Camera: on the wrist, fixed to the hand. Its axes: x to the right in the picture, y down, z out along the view.
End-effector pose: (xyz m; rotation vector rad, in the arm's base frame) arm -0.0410 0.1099 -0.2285 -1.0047 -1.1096 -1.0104
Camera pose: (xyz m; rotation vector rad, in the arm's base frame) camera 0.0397 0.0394 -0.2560 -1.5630 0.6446 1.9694
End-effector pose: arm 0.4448 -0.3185 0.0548 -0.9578 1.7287 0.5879
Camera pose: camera 0.3437 -0.3482 0.0884 -2.3748 -0.6751 -1.8549
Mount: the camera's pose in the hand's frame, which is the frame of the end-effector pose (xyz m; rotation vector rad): -0.0063 0.0647 -0.0895 -0.0190 0.9196 -2.9703
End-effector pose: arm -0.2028 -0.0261 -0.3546 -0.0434 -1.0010 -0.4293
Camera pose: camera -0.1097 0.0147 -0.3983 -1.5607 -0.6945 2.5392
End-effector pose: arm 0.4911 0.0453 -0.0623 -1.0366 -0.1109 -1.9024
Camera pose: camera 0.4869 -0.0282 -0.1449 -0.5804 0.5772 1.2896
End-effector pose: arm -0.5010 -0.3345 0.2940 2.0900 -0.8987 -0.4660
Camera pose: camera -0.4812 -0.3106 0.4002 -1.2243 -2.7303 0.4283
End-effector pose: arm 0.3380 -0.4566 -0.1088 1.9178 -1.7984 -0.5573
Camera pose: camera 0.3362 -0.4490 0.0015 2.1643 2.2553 -0.0520
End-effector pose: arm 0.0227 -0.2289 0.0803 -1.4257 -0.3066 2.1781
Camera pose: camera 0.0864 -0.2947 0.0182 -0.2991 -0.9276 -0.8339
